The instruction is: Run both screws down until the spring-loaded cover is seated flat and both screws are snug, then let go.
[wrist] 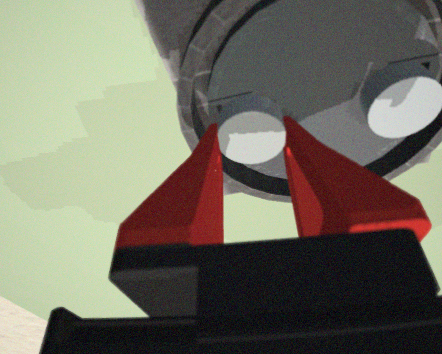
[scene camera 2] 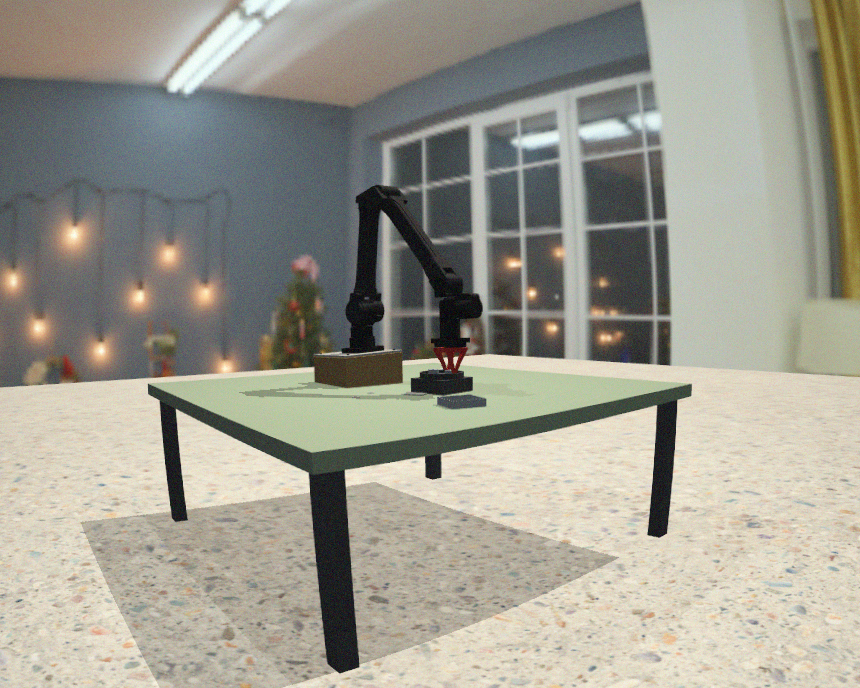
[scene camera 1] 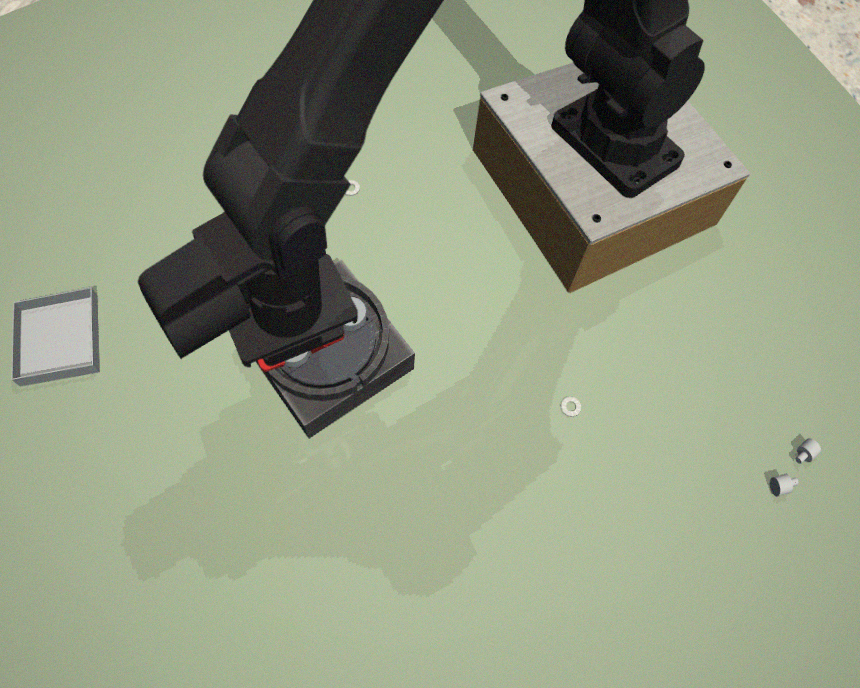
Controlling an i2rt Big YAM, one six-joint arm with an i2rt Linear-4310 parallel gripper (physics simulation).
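The round grey cover lies inside the ring of the dark square base. Two screws with pale, round knurled heads stand on it. My gripper points down with its red fingers shut on one screw, at the cover's lower left in scene camera 1 and on the left in the wrist view. The other screw stands free of the fingers. Both heads sit above the cover's face. The gripper body partly hides the cover in scene camera 1. Whether the cover is fully flat I cannot tell.
A shallow grey tray lies near the base. A white washer and another washer lie on the green table. Two small loose screws lie at the right. The arm stands on a wooden box.
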